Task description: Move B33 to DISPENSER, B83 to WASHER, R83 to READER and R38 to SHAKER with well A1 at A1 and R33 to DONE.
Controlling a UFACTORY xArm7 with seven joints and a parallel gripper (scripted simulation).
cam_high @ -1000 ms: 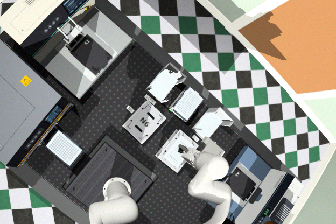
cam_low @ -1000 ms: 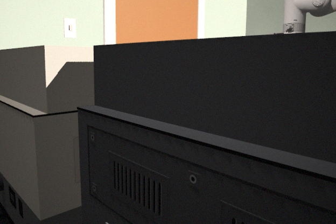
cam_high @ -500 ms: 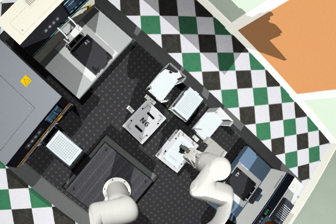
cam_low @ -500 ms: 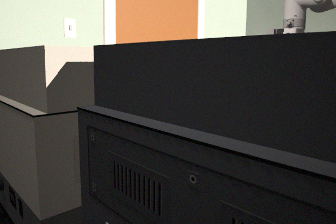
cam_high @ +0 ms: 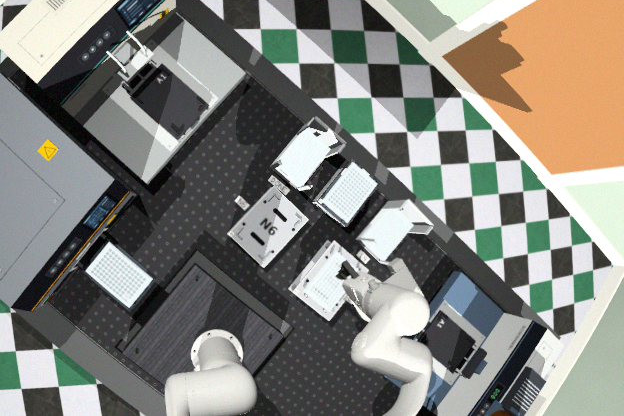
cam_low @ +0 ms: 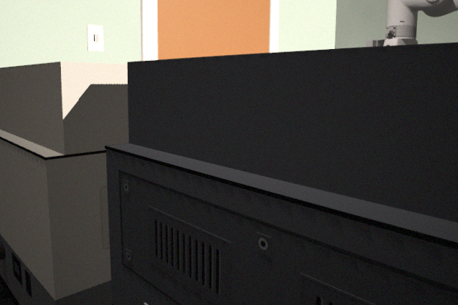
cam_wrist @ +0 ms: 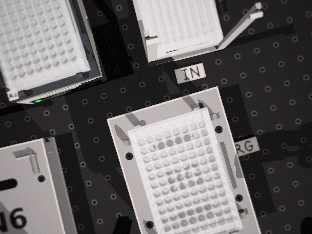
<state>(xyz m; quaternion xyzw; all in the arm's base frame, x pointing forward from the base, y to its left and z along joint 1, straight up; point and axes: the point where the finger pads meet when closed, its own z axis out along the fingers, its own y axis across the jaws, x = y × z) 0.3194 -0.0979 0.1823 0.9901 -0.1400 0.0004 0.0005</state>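
My hand is 170 mm above the regrip nest RG. Round my hand: dark reader nest (400 mm to the left, 310 mm behind, 120 mm below); then N6 nest (200 mm to the left, 190 mm below).
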